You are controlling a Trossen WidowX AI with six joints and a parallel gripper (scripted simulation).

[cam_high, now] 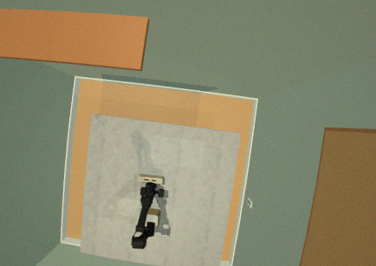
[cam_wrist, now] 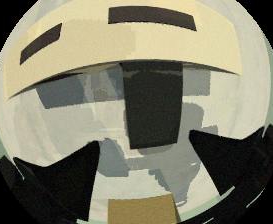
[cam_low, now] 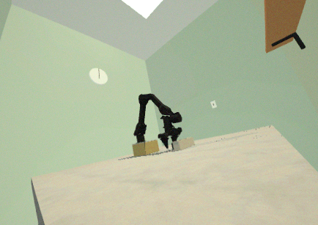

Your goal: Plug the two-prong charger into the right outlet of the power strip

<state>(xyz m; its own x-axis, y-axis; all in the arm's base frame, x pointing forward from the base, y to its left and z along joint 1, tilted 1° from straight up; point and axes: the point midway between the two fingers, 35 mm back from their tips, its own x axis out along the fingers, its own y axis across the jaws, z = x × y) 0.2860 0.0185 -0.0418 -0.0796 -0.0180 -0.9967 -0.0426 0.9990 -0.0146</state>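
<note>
Now: gripper tip 60 mm short of the black two-prong charger and 10 mm below it.
</note>
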